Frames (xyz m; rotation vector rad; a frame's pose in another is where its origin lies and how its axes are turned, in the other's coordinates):
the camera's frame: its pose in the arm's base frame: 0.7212 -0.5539 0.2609 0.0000 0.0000 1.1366
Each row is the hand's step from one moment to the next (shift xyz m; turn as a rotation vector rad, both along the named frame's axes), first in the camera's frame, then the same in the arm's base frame.
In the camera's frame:
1: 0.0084 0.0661 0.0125 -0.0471 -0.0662 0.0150
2: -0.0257 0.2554 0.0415 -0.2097 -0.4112 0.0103
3: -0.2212 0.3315 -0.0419 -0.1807 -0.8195 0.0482
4: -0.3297 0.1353 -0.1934 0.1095 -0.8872 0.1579
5: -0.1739 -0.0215 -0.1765 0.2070 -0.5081 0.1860
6: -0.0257 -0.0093 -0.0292 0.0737 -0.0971 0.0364
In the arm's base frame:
1: -0.0564 0.0354 0.0125 0.0402 -0.0706 0.0150
2: -0.2425 0.0841 0.0415 0.2848 -0.3632 0.0103
3: -0.3938 -0.0612 -0.0419 0.6674 -0.5087 0.0482
4: -0.2614 -0.2422 -0.1934 0.8509 -0.2739 0.1579
5: -0.0537 -0.1668 -0.1765 0.5480 -0.0260 0.1860
6: -0.0024 -0.0272 -0.0292 0.1191 0.0260 0.0364

